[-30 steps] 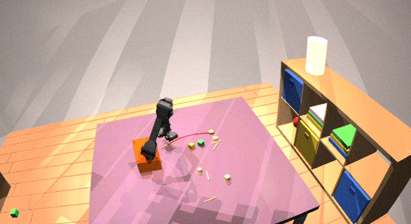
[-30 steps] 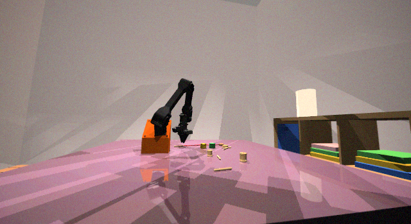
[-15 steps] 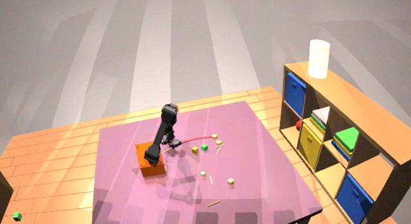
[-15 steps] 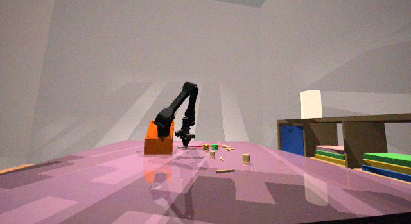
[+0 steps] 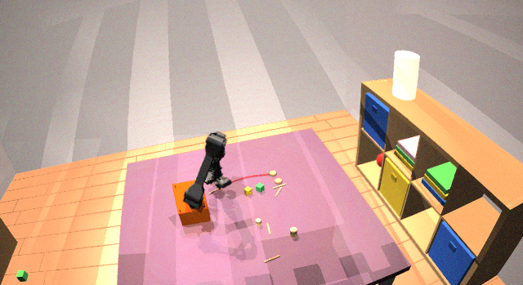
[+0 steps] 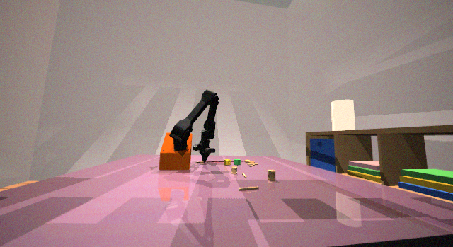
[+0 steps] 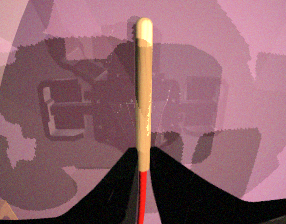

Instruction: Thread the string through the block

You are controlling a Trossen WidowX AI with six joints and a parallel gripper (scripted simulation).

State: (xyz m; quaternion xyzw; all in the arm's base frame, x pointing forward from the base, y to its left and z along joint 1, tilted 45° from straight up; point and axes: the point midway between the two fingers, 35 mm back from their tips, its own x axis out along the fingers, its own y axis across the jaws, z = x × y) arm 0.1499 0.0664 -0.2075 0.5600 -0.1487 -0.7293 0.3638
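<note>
Right now the yellow wooden block is 140 mm ahead of my gripper tip, 100 mm to the right of it and 10 mm above it. The rest, counted from my gripper tip: green cube 200 mm ahead, 100 mm to the right, 10 mm above; then thin wooden stick 10 mm to the right, 10 mm behind; then round wooden button 320 mm ahead.
</note>
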